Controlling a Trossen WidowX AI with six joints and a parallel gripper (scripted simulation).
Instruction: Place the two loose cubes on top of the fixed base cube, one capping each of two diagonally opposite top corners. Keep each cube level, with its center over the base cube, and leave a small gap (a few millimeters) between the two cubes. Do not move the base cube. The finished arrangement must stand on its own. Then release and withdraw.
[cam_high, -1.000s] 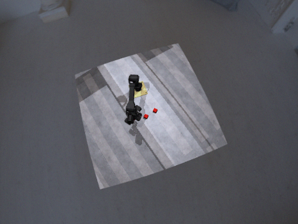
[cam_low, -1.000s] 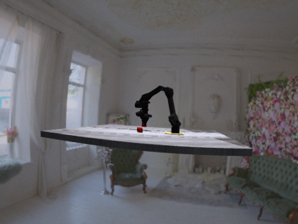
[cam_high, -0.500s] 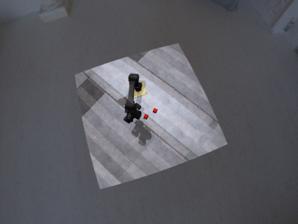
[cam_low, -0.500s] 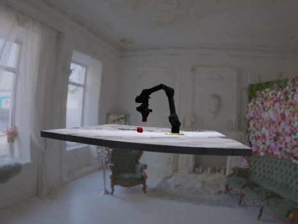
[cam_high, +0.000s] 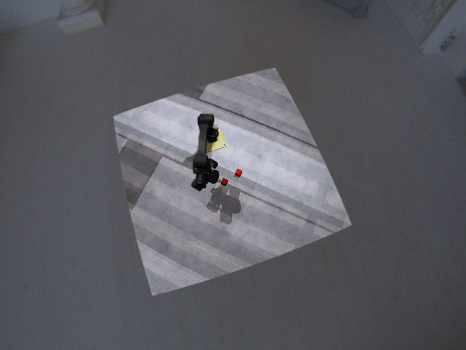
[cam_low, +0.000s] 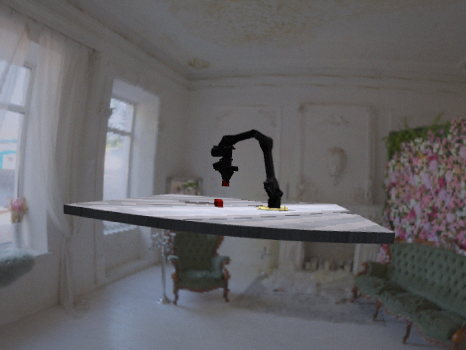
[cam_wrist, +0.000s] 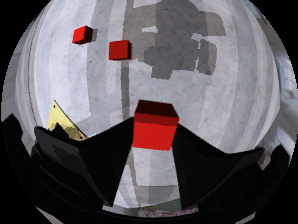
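Now: the red cube 110 mm below my gripper tip, 100 mm to the left of it and 10 mm ahead of it.
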